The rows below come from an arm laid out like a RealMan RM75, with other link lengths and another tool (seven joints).
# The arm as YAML. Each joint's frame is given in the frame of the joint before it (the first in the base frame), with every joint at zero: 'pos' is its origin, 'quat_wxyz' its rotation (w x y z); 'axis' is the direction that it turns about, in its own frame. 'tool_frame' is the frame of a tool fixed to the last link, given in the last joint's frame.
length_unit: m
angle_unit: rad
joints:
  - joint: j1
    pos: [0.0, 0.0, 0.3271]
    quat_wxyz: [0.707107, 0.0, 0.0, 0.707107]
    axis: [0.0, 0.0, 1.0]
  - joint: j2
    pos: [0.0, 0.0, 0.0]
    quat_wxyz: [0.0, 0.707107, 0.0, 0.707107]
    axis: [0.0, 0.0, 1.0]
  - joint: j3
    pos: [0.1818, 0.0, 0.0]
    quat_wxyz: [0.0, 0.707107, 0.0, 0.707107]
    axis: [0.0, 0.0, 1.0]
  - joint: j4
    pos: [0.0, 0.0, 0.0]
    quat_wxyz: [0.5, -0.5, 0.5, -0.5]
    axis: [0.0, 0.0, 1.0]
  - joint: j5
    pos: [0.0, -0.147, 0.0]
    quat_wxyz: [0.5, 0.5, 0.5, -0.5]
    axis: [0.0, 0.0, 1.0]
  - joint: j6
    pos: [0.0, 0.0, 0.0]
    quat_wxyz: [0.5, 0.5, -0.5, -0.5]
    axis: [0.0, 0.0, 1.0]
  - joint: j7
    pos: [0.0, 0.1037, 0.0]
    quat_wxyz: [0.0, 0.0, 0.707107, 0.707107]
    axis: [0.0, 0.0, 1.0]
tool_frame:
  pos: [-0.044, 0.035, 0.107]
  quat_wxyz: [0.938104, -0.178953, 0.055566, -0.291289]
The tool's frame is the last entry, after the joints.
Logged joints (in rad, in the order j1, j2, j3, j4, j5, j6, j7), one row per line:
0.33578, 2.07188, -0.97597, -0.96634, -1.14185, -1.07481, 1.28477
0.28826, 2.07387, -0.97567, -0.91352, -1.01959, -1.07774, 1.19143
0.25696, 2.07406, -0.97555, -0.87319, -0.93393, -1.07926, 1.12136
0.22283, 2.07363, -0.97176, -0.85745, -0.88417, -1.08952, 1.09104
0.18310, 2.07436, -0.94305, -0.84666, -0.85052, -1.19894, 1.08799
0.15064, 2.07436, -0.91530, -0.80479, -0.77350, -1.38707, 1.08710
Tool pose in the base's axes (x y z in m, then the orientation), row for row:
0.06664, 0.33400, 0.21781, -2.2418, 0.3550, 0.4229
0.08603, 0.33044, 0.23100, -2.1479, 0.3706, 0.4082
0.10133, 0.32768, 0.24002, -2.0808, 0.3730, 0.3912
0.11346, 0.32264, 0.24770, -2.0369, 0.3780, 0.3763
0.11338, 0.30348, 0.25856, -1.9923, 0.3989, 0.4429
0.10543, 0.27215, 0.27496, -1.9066, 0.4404, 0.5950
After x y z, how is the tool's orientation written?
As angles about the fixed x, y, z axes (roll, pitch, yaw), in radians.
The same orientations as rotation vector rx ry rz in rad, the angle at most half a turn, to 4 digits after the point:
-2.2486, -0.2826, 0.6249
-2.1595, -0.2228, 0.6338
-2.0948, -0.1793, 0.6250
-2.0522, -0.1455, 0.6195
-2.0131, -0.1843, 0.6804
-1.9395, -0.2731, 0.8166

